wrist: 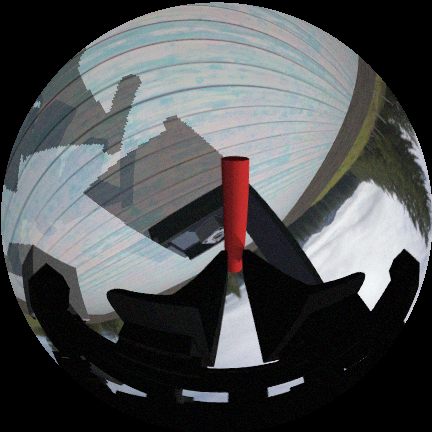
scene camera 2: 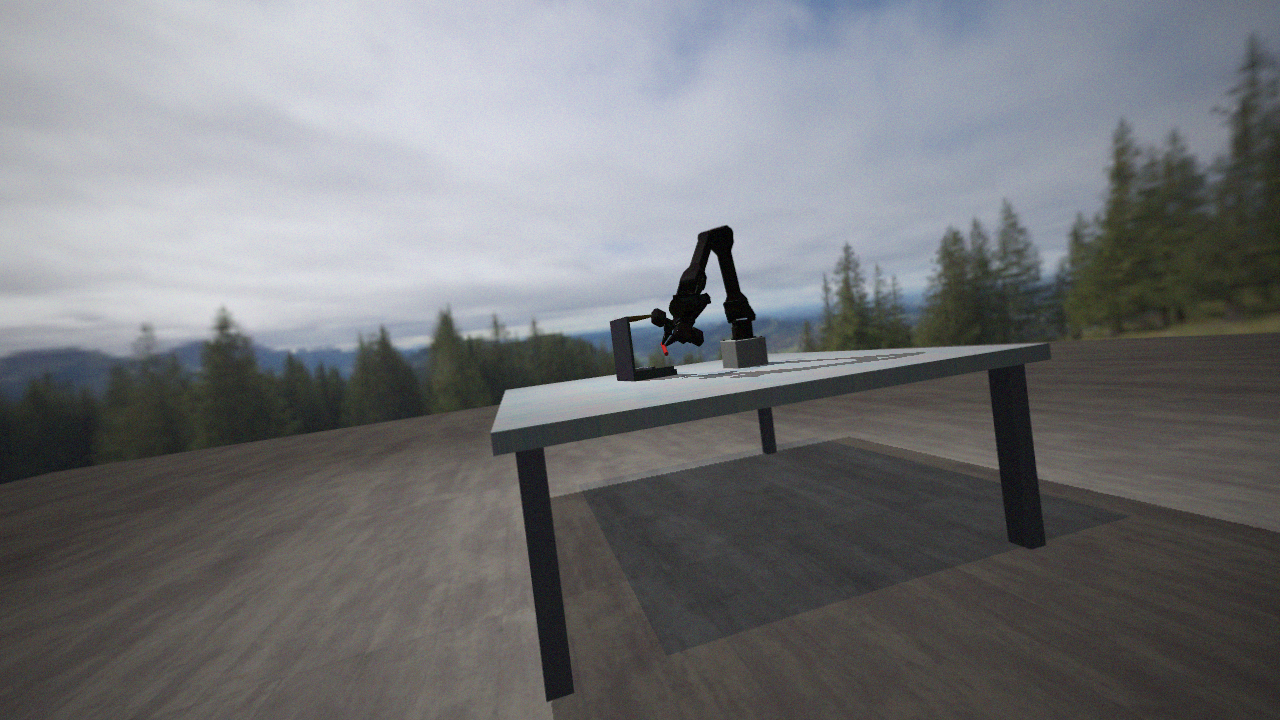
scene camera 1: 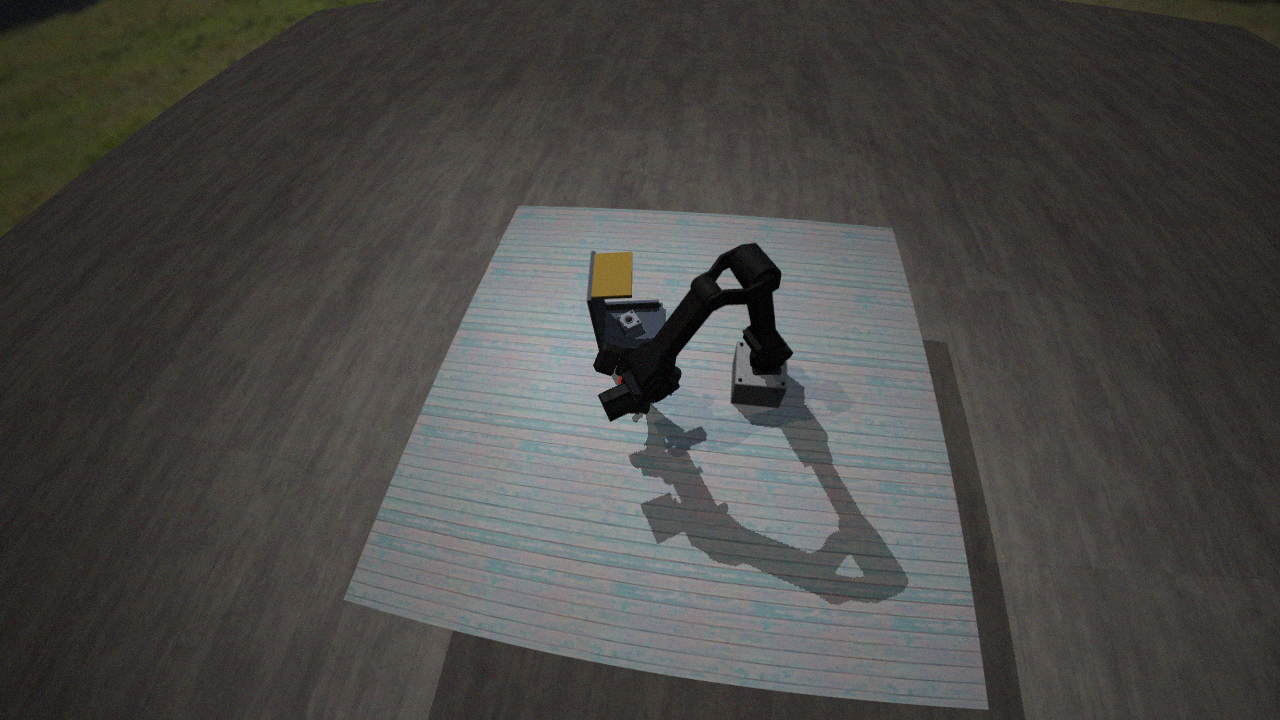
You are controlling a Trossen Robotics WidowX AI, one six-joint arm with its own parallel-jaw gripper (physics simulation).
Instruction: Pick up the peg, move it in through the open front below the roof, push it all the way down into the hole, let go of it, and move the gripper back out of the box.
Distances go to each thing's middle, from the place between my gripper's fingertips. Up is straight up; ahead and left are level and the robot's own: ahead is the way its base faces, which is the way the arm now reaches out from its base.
I see the red peg (wrist: 234, 169) 1 cm ahead of my hand, 2 cm to the left of it and 1 cm below it. Also, from my hand: back wall of box (scene camera 2: 620, 328): 9 cm ahead, 16 cm to the right; then yellow roof (scene camera 1: 612, 277): 4 cm ahead, 16 cm to the right, 11 cm above; then box (scene camera 1: 650, 312): 1 cm ahead, 16 cm to the right.
